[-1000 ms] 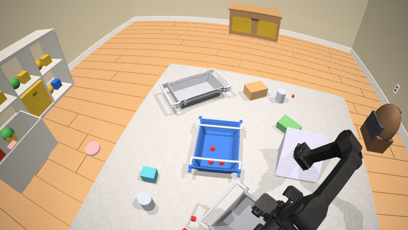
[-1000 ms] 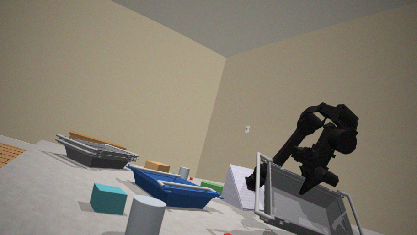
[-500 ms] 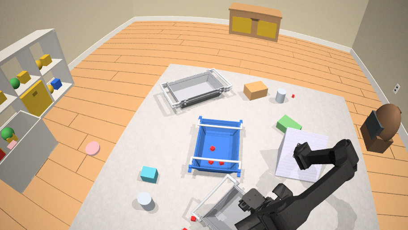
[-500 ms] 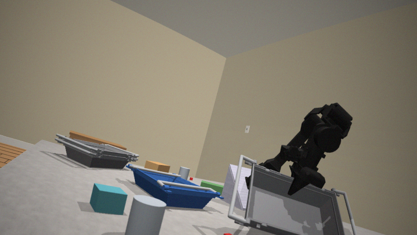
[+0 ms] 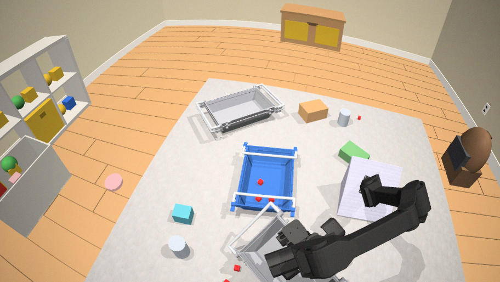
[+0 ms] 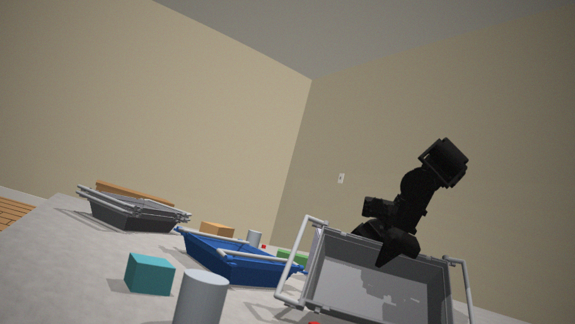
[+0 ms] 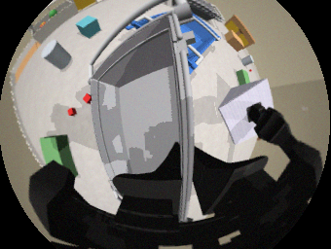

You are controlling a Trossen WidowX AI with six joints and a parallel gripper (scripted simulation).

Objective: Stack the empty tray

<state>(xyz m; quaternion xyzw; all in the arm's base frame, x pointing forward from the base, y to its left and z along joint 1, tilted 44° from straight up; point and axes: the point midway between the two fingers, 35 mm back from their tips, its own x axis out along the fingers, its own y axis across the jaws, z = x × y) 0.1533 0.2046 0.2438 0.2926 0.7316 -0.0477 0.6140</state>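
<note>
The grey plastic tray lies 70 mm to the left of my gripper tip, 40 mm ahead of it and 20 mm below it. Round my gripper tip: orange box: 710 mm to the right, 160 mm ahead, 80 mm below; teal cube: 420 mm ahead, 90 mm below.
</note>
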